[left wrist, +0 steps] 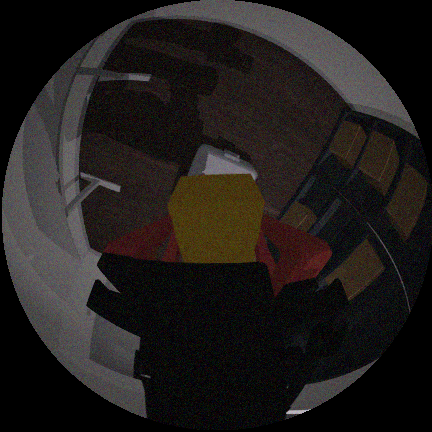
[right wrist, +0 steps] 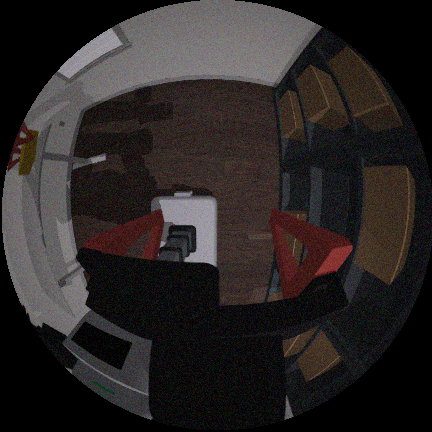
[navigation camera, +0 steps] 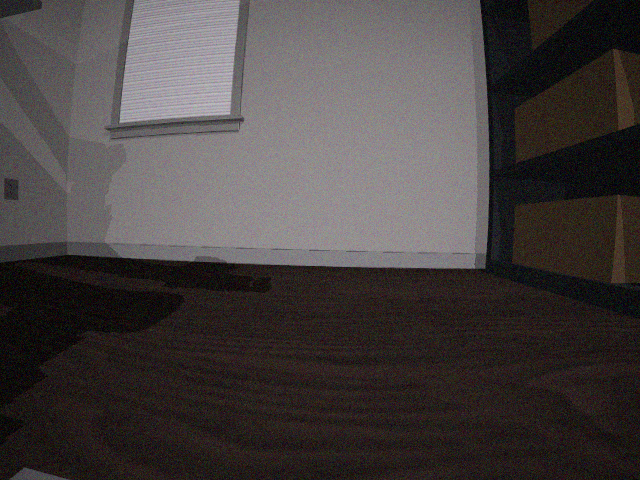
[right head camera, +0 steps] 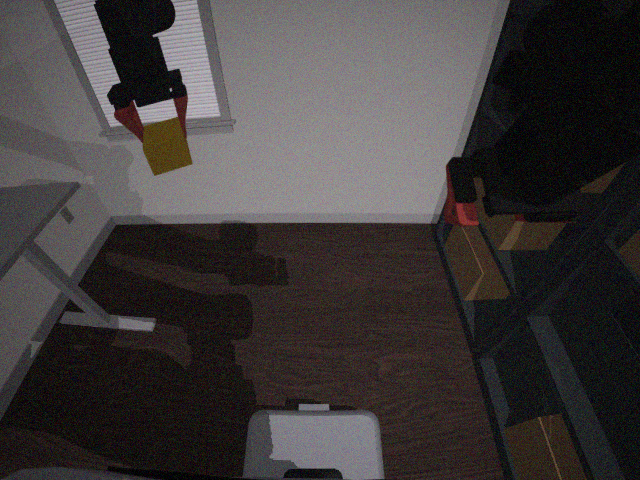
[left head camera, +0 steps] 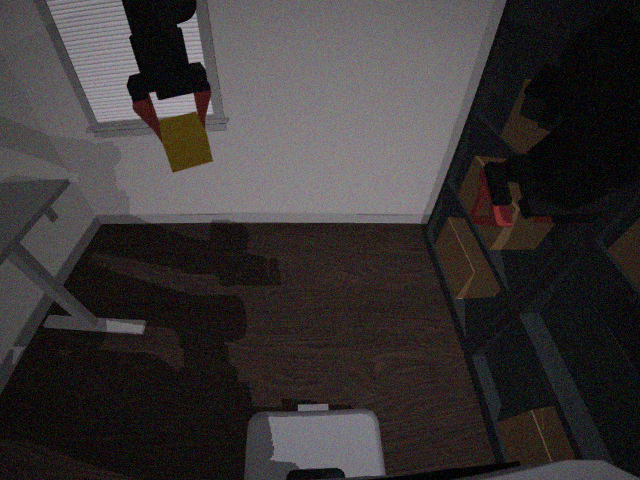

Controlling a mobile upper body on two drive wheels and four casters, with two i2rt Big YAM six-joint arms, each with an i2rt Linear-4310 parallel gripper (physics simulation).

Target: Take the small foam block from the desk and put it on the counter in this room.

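Frame: origin at the left arm's base, x ahead, y left, z up, level; centimetres.
Seen in the pictures: left gripper, fingertip midpoint: (left wrist: 216, 214); right gripper, fingertip midpoint: (right wrist: 216, 214) (right head camera: 481, 216) (left head camera: 504, 218).
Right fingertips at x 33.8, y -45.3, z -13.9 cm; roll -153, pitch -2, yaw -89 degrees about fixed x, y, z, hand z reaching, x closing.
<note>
Pixels of each thing's top centre, then the offset from my right fingertips to it. "*": a spot on its surface instead. Level surfaces: height alone.
- yellow foam block, middle of its top: (left wrist: 217, 251) (left head camera: 180, 125) (right head camera: 162, 131) dy +43.8, dx +14.7, dz +4.7 cm
- grey-topped table, its level: dz -32.0 cm
- dark shelf rack, surface spot: (right head camera: 563, 372) (left head camera: 554, 366) * dy -68.9, dx -1.5, dz -73.7 cm
A yellow foam block (left head camera: 186, 147) (right head camera: 168, 150) (left wrist: 216, 215) (right wrist: 29, 152) is held in the air between the red fingers of my left gripper (left head camera: 180, 126) (right head camera: 163, 131), which is shut on it. Behind it in the head views are the wall and window. My right gripper (right wrist: 216, 214) is open and empty, its fingers wide apart, in front of the shelving at the right of the head views. A grey-topped table (left head camera: 23, 209) (right head camera: 31, 211) shows partly at the left edge, below the held block in the picture. Whether it is the desk or the counter I cannot tell.
A dark shelf rack (left head camera: 555, 372) (right head camera: 563, 372) (right wrist: 316, 195) with brown boxes (left head camera: 467, 263) (navigation camera: 563, 237) stands along the right side. A wall with a blind-covered window (left head camera: 93, 56) (navigation camera: 180, 62) is ahead. The table's foot (left head camera: 124, 326) rests on the floor at left. My white base (left head camera: 325, 439) shows below.
</note>
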